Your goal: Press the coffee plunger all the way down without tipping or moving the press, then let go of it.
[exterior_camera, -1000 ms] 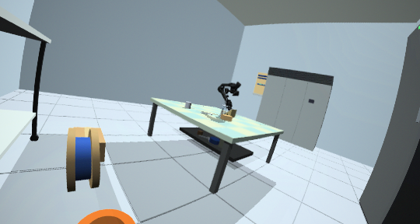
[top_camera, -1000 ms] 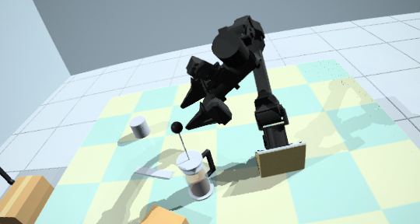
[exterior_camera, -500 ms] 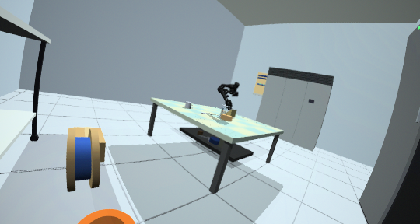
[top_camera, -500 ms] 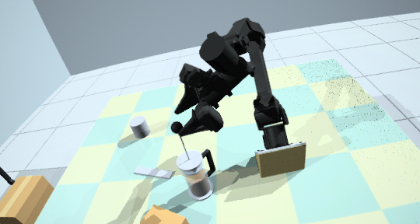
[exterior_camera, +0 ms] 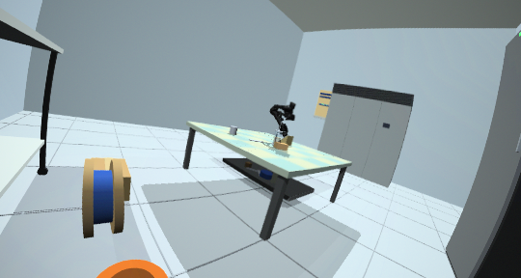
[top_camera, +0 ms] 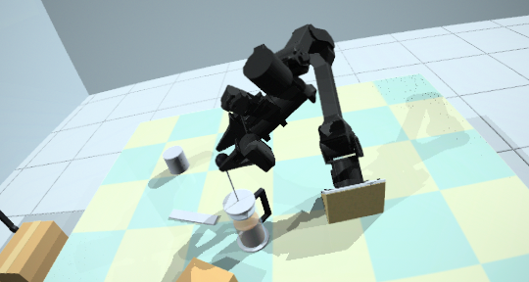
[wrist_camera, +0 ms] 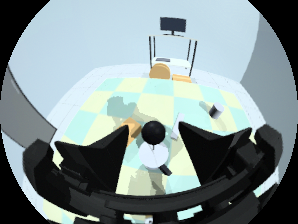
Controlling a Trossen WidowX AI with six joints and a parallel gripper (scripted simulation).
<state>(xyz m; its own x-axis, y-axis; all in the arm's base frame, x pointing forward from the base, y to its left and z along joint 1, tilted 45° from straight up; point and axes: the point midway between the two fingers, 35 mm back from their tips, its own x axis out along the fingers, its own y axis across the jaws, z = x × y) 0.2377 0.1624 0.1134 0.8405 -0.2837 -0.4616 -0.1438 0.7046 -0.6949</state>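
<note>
My gripper tip is 130 mm above the coffee press, 20 mm past it and 10 mm to the left of it. Round my gripper tip: orange box: 230 mm below, 120 mm to the left, 90 mm ahead.
</note>
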